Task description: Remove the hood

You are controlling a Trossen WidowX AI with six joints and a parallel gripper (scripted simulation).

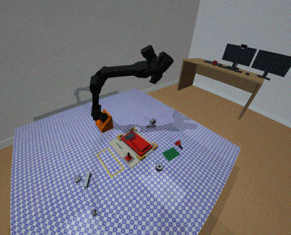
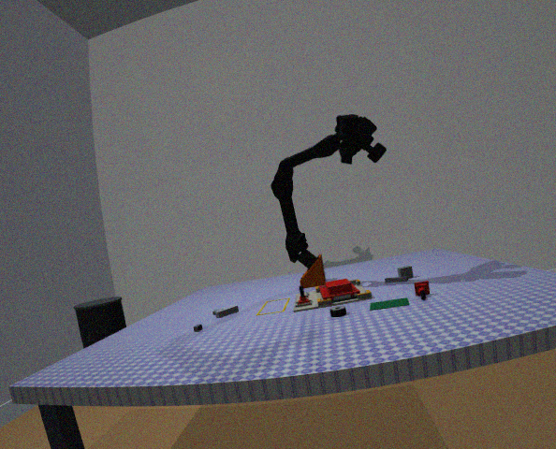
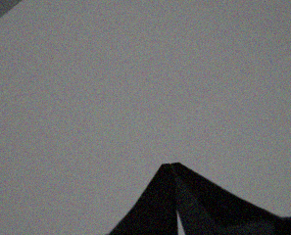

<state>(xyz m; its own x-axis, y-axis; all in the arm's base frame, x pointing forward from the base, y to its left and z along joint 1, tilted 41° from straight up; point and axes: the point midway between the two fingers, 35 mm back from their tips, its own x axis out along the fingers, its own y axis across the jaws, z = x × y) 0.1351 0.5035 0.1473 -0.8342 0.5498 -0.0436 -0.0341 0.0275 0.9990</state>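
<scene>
Right now the hood is 490 mm below my gripper tip, 190 mm to the right of it and 190 mm ahead of it. The rest, counted from my gripper tip: black wheel: 520 mm below, 380 mm ahead, 190 mm to the right; then green plate: 530 mm below, 350 mm ahead, 60 mm to the right; then beige base plate: 520 mm below, 210 mm to the right, 150 mm ahead.
</scene>
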